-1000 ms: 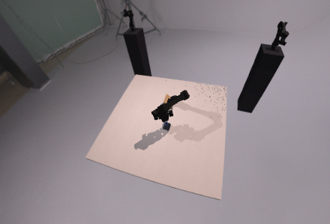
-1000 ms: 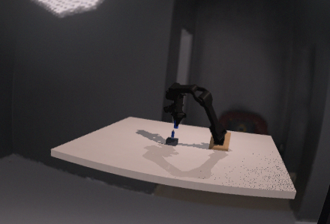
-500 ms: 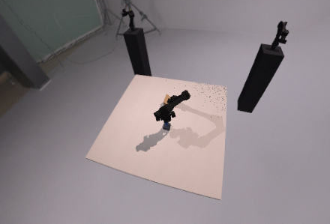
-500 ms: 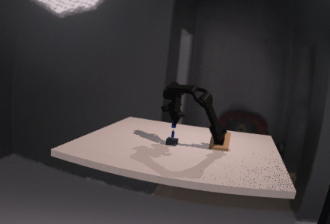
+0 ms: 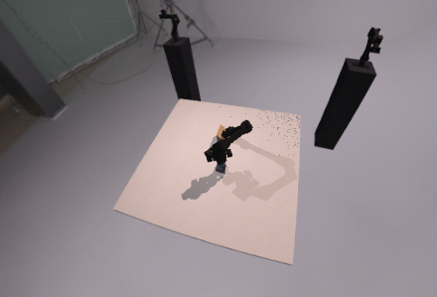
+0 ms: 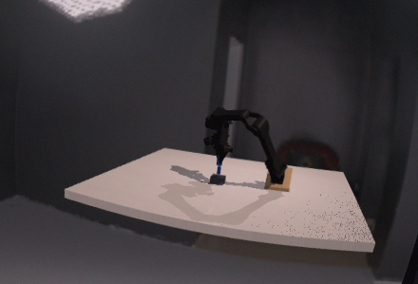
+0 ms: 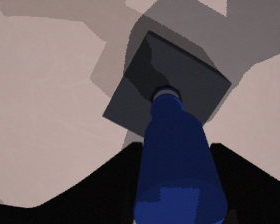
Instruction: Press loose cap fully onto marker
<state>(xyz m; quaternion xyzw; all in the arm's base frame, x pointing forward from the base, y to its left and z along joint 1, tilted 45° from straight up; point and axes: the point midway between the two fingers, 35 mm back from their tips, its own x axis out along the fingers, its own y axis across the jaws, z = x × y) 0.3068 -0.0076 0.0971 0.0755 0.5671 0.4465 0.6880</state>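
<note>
The holder block is 90 mm below my gripper tip. Round my gripper tip: blue cap: 10 mm above.
</note>
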